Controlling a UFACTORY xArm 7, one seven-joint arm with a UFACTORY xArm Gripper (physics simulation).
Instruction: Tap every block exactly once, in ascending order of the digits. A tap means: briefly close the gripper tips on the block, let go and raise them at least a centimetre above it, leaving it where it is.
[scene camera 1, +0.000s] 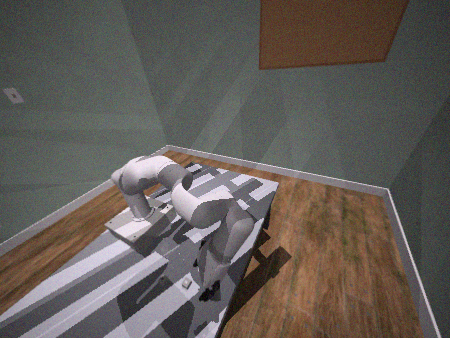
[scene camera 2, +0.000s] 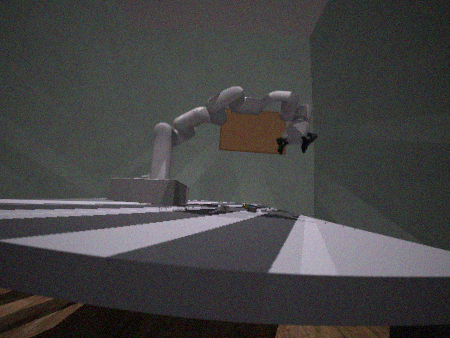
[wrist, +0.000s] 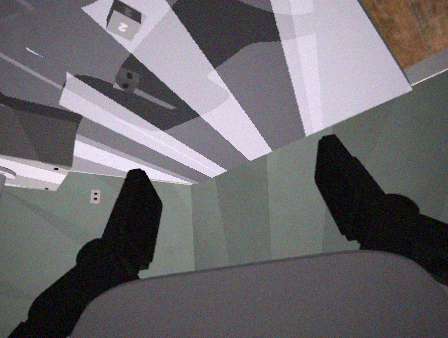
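A small grey block (wrist: 123, 26) (scene camera 1: 186, 283) with a white digit 2 lies on the table, at the upper left in the wrist view. A darker block (wrist: 127, 79) with two dark round marks lies in shadow near it; its digit cannot be read. In scene camera 2 small low objects (scene camera 2: 250, 206), partly yellow and blue, show at the far part of the table, too small to tell apart. My gripper (scene camera 1: 210, 293) (scene camera 2: 292, 151) (wrist: 232, 172) is open and empty, high above the table, its fingers wide apart. Other blocks may be hidden behind the arm in scene camera 1.
The table (scene camera 1: 30, 307) (scene camera 2: 165, 285) (wrist: 350, 65) has grey and white stripes with strong shadows. The arm's base box (scene camera 1: 127, 225) (scene camera 2: 150, 191) (wrist: 35, 137) stands on it. The wooden floor (scene camera 1: 340, 260) lies beyond the table's edge. An orange board (scene camera 1: 330, 30) (scene camera 2: 250, 132) is on the wall.
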